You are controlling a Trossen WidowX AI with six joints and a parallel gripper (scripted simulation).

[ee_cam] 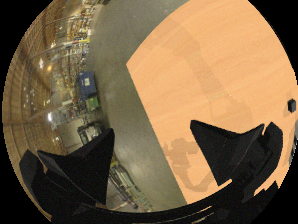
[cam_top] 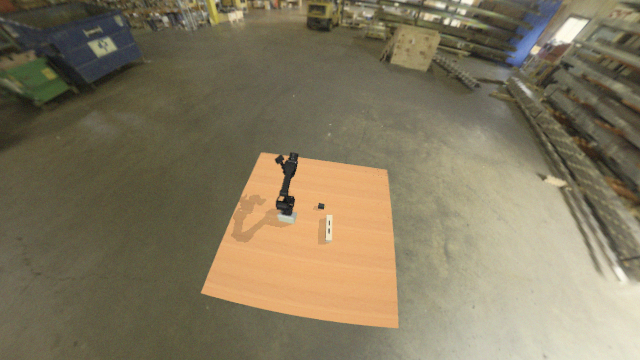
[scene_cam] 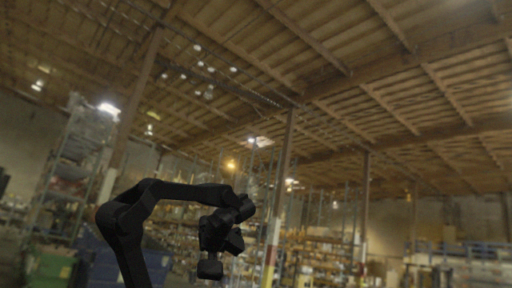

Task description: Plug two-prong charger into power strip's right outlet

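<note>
Now: the two-prong charger 37 cm ahead of my gripper tip, 15 cm to the right of it and 25 cm below it.
</note>
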